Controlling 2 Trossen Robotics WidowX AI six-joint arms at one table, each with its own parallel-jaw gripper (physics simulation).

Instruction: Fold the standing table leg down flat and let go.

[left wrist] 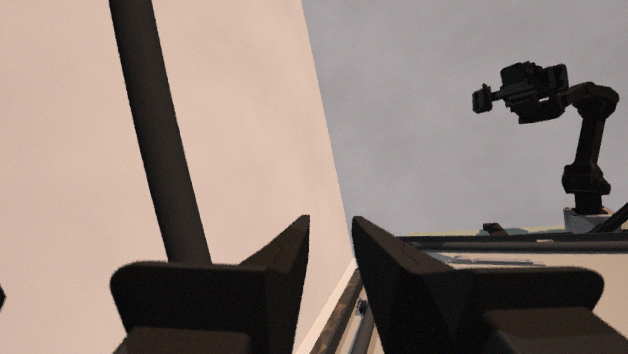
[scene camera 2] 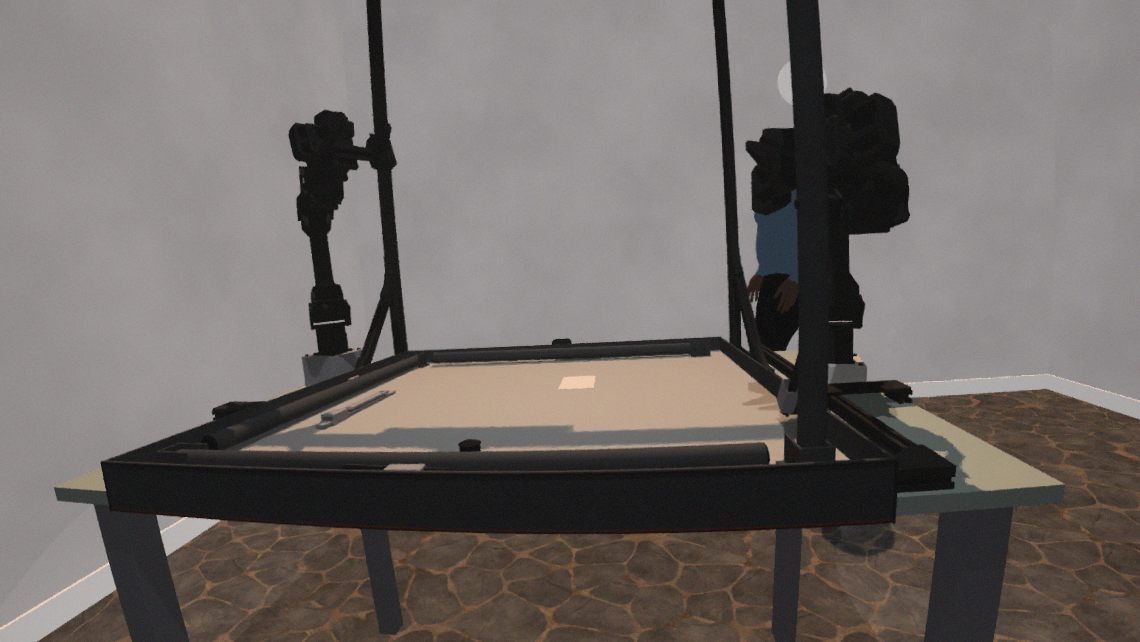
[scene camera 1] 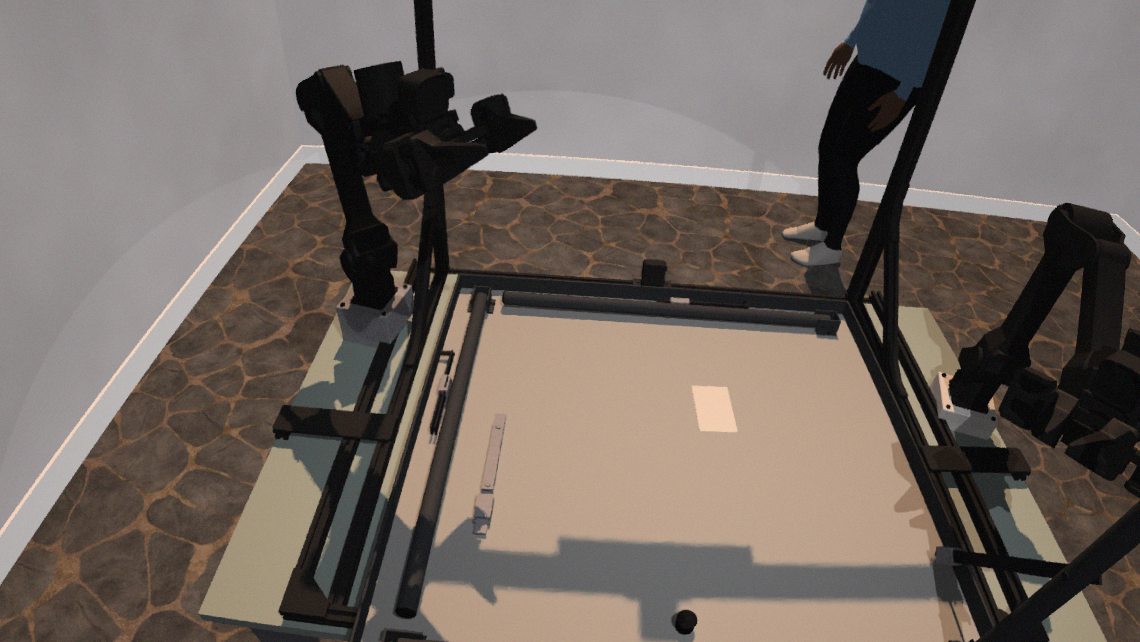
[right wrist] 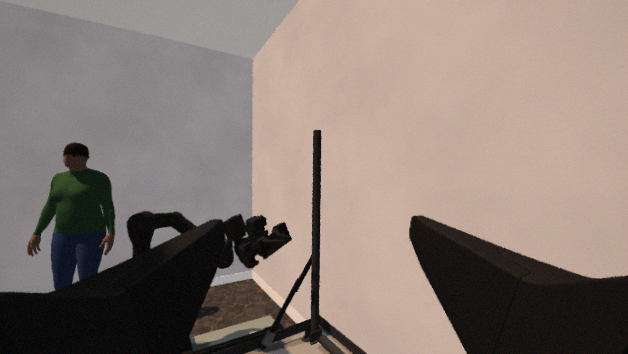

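Pixels of known places: left gripper, fingertip midpoint: [left wrist: 330, 223] [scene camera 2: 754, 139] [scene camera 1: 1055, 442] [right wrist: 288, 240]; right gripper, fingertip midpoint: [left wrist: 503, 78] [scene camera 2: 368, 121] [scene camera 1: 512, 137] [right wrist: 318, 227]; left arm's base at its link origin: [scene camera 2: 833, 360] [scene camera 1: 967, 397]; right arm's base at its link origin: [left wrist: 589, 211] [scene camera 2: 333, 352] [scene camera 1: 374, 295].
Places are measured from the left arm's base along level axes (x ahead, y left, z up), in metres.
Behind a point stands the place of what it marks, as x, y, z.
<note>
The standing table leg [scene camera 1: 1108, 550] @(0.072, 0.531, 0.302) [scene camera 2: 809, 239] @(0.068, 0.532, 0.214) [left wrist: 160, 150] @(0.060, 0.511, 0.380) [right wrist: 316, 200] @(0.075, 0.521, 0.425) is a thick dark tube. It rises upright from the near right corner of the frame, with a brace at its foot. My left gripper [left wrist: 330, 223] @(0.112, 0.431, 0.320) [right wrist: 288, 240] @(0.112, 0.431, 0.320) is beside the leg; its fingers are nearly shut with a narrow gap and nothing between them. In the left wrist view the leg passes left of the gap, partly hidden by a finger. My right gripper [scene camera 1: 510, 135] @(0.707, 0.355, 0.462) [scene camera 2: 386, 149] [left wrist: 503, 78] @(0.707, 0.355, 0.462) [right wrist: 318, 227] @(0.707, 0.355, 0.462) is wide open and empty, high at the left, far from the leg.
Dark tubes lie flat along the left [scene camera 1: 442, 446] @(0.779, 0.438, 0.026), back [scene camera 1: 670, 308] @(0.555, -0.012, 0.011) and front [scene camera 2: 558, 457] @(0.280, 0.591, 0.032) edges of the frame. Other braced dark posts [scene camera 1: 426, 35] @(1.010, 0.013, 0.447) [scene camera 1: 909, 159] @(0.202, -0.238, 0.301) stand at the back corners. A pale strip [scene camera 1: 493, 454] @(0.714, 0.410, 0.008) and a black knob [scene camera 1: 685, 621] @(0.402, 0.565, 0.025) are on the panel.
</note>
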